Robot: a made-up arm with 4 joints.
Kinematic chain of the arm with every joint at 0, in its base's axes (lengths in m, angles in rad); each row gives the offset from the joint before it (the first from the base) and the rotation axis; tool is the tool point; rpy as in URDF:
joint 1: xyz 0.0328 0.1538 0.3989 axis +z
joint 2: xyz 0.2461 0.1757 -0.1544 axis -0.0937 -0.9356 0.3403
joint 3: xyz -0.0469 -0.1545 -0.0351 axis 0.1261 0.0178 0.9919
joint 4: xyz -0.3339 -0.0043 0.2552 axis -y
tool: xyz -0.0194 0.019 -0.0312 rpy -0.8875 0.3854 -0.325
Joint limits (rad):
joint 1: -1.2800..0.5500
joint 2: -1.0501..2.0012
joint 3: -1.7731..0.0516
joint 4: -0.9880..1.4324
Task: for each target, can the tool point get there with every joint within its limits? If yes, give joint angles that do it. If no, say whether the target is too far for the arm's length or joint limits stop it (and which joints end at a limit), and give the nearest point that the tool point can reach.
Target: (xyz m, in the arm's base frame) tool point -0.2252 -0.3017 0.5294
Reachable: no: joint limits stop it (at a limit: joint 1, joint 3, joint 4) | nearest point -0.1268 0.0461 0.3933 | short by 0.386 m
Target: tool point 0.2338 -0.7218 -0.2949
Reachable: no: too far | nearest point 0.1075 -0.1717 -0.0565 | short by 0.613 m
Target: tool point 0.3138 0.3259 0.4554
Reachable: yes | joints -0.8014 -0.2458 -0.9130 0.7791
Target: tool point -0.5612 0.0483 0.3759
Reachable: no: joint limits stop it (at a limit: joint 1, joint 4) | nearest point -0.1927 0.1611 0.3414 | short by 0.387 m
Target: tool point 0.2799 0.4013 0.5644
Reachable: yes | joints -0.2375 -0.8137 -0.7007 0.4860
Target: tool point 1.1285 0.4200 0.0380
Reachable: no: too far | nearest point 0.6085 0.2937 0.2526 | short by 0.577 m
